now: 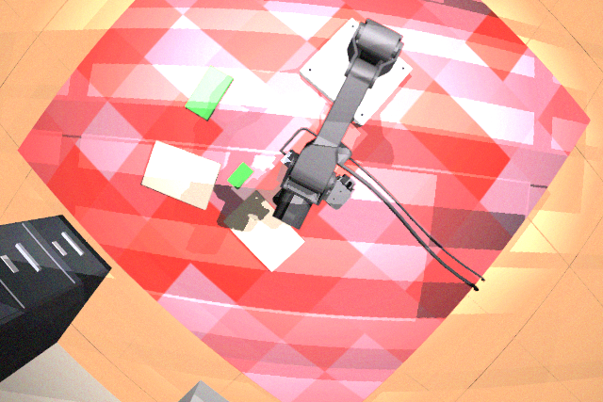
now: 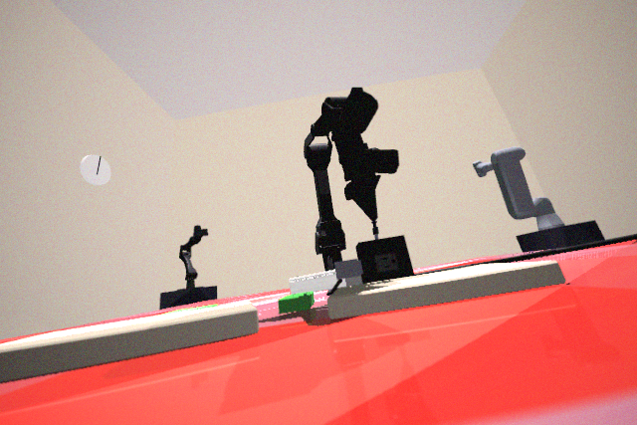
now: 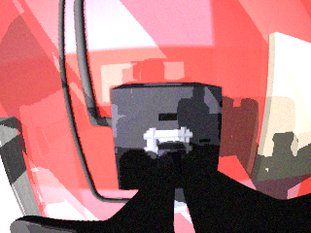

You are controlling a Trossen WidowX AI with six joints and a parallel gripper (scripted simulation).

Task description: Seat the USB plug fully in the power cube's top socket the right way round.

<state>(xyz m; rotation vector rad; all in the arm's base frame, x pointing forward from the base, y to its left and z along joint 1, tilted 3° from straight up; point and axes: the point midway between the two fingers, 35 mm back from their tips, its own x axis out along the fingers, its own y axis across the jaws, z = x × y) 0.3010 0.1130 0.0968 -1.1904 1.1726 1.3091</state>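
My gripper tip is now 2 cm above the USB plug. The rest, counted from my gripper tip: green block (13 cm to the right, 13 cm ahead, 11 cm below); then green card (35 cm to the right, 11 cm below, 4 cm ahead).
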